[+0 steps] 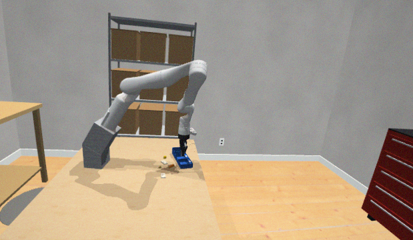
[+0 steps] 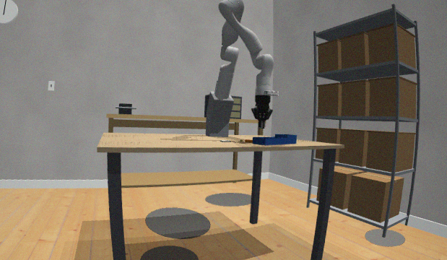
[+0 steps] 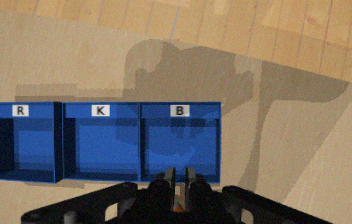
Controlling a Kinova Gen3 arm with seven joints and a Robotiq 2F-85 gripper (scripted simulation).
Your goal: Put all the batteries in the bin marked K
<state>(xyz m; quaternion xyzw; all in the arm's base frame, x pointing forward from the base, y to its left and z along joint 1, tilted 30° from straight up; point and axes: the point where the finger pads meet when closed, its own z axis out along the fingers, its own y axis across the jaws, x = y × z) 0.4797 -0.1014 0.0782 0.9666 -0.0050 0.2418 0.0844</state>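
Right now my hand is 3 cm short of the blue bin, 8 cm to the right of it and 7 cm above it. The rest, counted from my hand: orange battery (7 cm behind, 9 cm below); then round black-and-yellow thing (14 cm behind, 1 cm to the left, 9 cm below); then yellow die (8 cm behind, 14 cm to the left, 9 cm below).
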